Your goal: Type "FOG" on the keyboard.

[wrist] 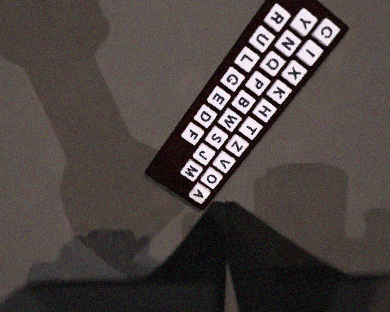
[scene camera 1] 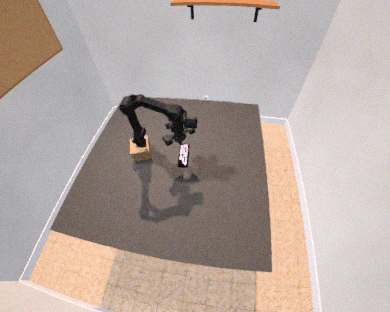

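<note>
A dark keyboard with white letter keys lies flat on the dark table top, slanted across the wrist view. In the wrist view the F key ends one outer row, beside the D key. The G key is further up that row, between L and E. The O key is in the opposite outer row, between V and A. My gripper is shut and empty. Its tips show just past the keyboard's A-key end in the wrist view. Their exact height above the table is hard to tell.
The arm stands on a wooden block at the left of the dark table top. Shadows of the arm fall on the table top around the keyboard. An orange shelf is on the far wall.
</note>
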